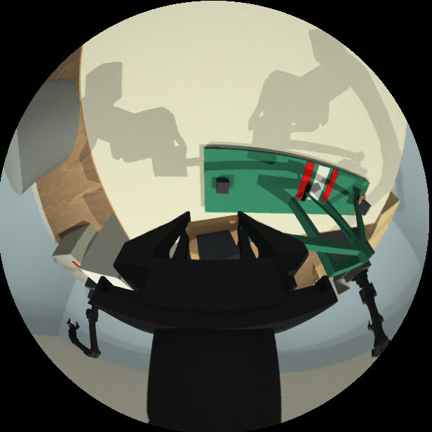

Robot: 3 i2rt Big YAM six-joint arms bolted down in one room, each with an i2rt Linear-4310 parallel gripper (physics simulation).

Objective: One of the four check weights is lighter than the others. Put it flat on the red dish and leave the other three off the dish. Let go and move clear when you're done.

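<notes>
My arm2 gripper (214,213) has its fingers partly closed, one on each side of a dark block (217,243) with wooden surfaces (212,226) around it. Wood shows beside the block's left side; whether the fingertips touch anything is hidden. A small dark grey cube (222,186) sits on the left part of a green board (240,200). Another small dark block (365,206) is at the board's right end. I cannot tell which of these are check weights. A red dish cannot be made out. Two other black arms are far off; their numbers and finger states cannot be told.
Red and white stripes (323,181) cross the board's right part. A green open frame (320,246) rises at the right, close to the gripper. A pale box (75,247) and a grey panel (102,250) are at lower left. A grey rounded object (47,130) is at far left.
</notes>
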